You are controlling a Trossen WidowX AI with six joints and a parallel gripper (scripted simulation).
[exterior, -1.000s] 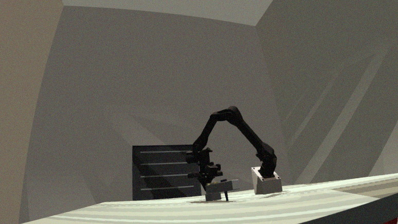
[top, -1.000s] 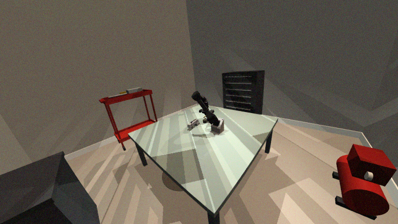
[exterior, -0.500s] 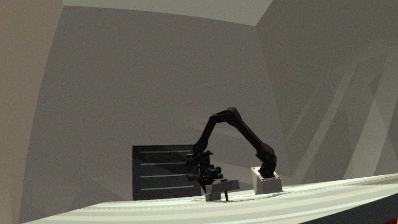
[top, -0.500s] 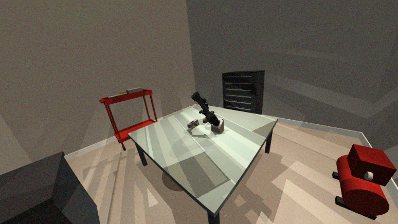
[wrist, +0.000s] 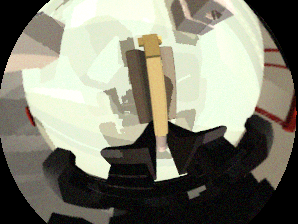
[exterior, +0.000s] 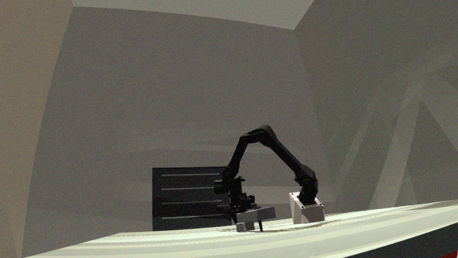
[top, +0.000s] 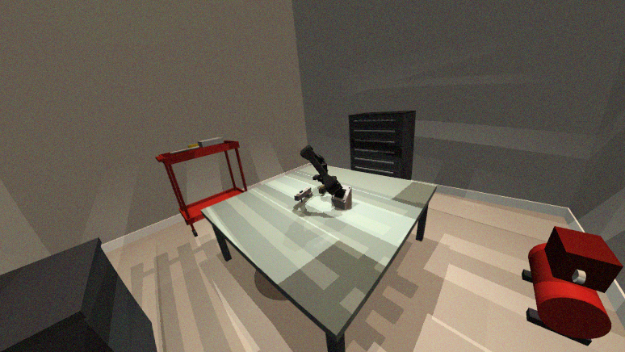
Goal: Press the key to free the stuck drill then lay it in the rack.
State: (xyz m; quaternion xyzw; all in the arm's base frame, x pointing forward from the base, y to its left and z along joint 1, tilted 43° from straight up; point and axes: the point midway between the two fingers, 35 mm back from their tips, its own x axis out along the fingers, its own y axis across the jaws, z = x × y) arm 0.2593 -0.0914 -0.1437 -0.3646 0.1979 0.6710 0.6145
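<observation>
Right now my gripper tip is 10 mm past the drill, 40 mm to the right of it and 30 mm below it. From my gripper tip the other things lie so: blue key (10 mm ahead, 260 mm to the left, 40 mm above); rack (10 mm behind, 50 mm to the left, 10 mm above); grey fixture block (20 mm ahead, 230 mm to the left, 30 mm above).
</observation>
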